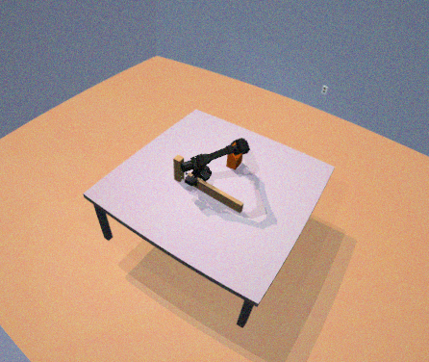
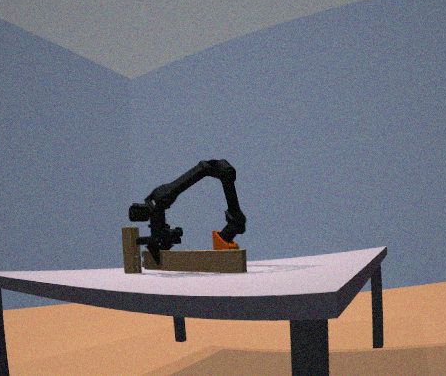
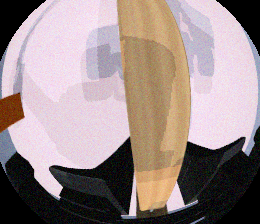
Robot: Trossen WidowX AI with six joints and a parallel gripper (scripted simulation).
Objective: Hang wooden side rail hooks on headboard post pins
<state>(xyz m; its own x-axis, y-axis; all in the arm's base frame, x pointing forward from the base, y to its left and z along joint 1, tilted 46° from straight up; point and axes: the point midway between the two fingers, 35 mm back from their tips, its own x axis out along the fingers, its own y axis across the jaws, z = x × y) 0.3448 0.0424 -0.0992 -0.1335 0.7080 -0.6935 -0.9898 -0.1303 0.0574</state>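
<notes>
Right now the headboard post is 14 cm to the right of my gripper tip, 5 cm above it and 1 cm ahead of it.
</notes>
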